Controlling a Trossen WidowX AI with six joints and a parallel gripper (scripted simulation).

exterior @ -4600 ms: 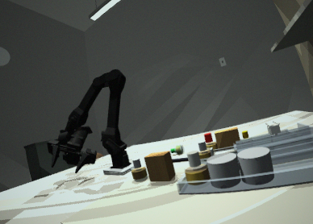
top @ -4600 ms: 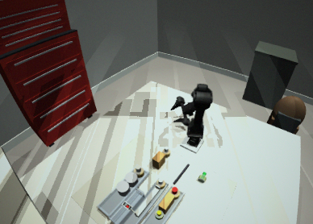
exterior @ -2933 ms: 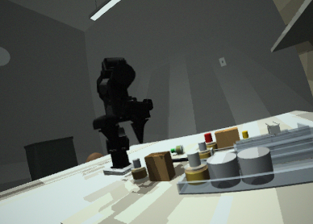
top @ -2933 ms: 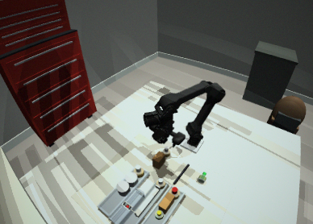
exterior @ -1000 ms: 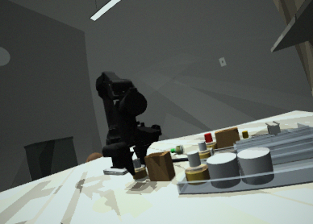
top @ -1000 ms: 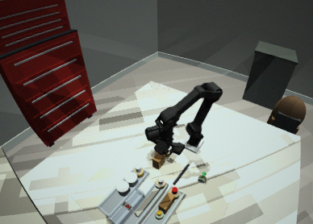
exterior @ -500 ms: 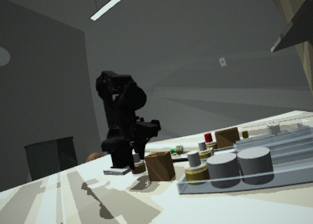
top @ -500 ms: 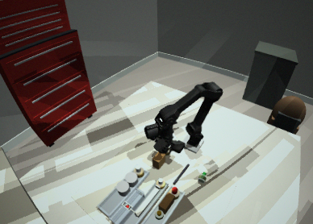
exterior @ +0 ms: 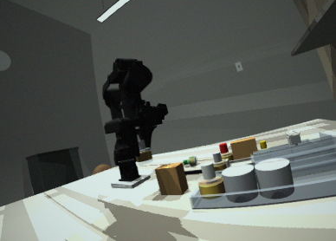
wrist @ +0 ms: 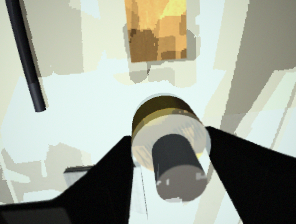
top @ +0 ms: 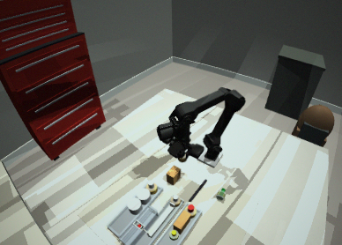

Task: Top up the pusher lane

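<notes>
My gripper tip is now 7 cm short of the brown box and 7 cm above it. The rest, counted from my gripper tip: green jar (3 cm ahead, 23 cm to the left, 9 cm below); grey rack (33 cm ahead, 5 cm to the left, 9 cm below); black rod (6 cm ahead, 13 cm to the left, 10 cm below).
</notes>
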